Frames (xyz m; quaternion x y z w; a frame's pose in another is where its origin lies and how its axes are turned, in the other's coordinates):
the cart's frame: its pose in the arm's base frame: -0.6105 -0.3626 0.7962 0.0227 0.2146 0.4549 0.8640
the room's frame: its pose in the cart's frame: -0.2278 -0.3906 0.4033 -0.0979 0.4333 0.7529 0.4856
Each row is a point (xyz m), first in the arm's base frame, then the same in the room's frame.
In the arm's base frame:
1: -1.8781 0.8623 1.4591
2: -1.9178 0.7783 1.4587
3: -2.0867 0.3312 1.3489
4: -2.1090 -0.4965 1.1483
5: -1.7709 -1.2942 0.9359
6: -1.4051 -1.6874 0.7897
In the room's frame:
1: 1.3379 -0.6842 1.7088
2: 1.3865 -0.6271 1.6538
3: 1.6234 -0.4074 1.2849
4: 1.7781 -0.0179 0.5432
5: 1.5799 0.3193 -0.2585
6: 1.2955 0.4410 -0.7213

